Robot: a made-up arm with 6 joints.
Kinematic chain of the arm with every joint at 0, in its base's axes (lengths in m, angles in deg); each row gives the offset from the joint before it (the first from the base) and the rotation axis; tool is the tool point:
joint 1: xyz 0 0 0.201 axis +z
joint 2: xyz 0 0 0 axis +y
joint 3: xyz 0 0 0.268 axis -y
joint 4: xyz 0 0 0 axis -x
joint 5: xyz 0.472 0 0 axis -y
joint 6: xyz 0 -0.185 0 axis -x
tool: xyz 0 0 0
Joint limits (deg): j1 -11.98..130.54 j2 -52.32..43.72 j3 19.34..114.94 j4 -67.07..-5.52 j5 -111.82..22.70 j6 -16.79..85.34
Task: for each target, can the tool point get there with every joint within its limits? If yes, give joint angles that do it. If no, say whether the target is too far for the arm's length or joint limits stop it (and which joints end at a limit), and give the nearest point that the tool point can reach.
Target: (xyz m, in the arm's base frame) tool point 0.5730 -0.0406 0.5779
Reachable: yes | joints 8.46 18.47 49.10 -47.71 -65.08 39.12
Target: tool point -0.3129 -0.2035 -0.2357
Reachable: no: joint limits stop it (at a limit: joint 1, joint 2, joint 3, joint 4) | nearest point -0.2993 0.4609 0.0447 | short by 0.721 m
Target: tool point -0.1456 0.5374 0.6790
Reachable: yes | joints 117.68 24.25 69.12 -49.28 -79.19 48.99
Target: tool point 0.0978 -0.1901 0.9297
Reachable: yes | joints 59.16 -16.67 82.08 -11.24 -6.01 43.56
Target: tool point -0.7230 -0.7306 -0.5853
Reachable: no: too far | nearest point -0.4878 -0.4929 0.4863 | short by 1.123 m
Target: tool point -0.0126 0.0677 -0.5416
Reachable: no: joint limits stop it (at a limit: joint 2, joint 3, joint 4) | nearest point -0.1006 0.5403 0.0447 | short by 0.758 m
